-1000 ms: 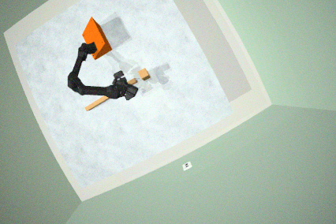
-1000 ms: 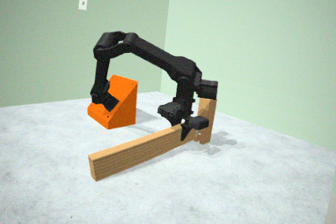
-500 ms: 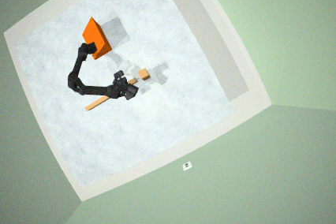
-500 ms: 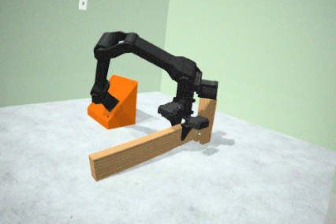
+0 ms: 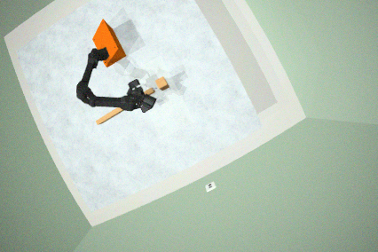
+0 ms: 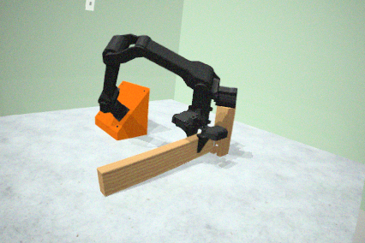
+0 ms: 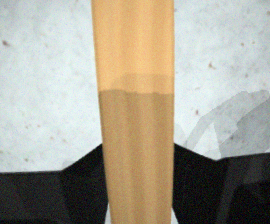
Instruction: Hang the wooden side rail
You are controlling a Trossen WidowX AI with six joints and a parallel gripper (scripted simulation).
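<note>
Right now my gripper tip is 140 mm to the right of the headboard post, 40 mm below it and 10 mm past it.
</note>
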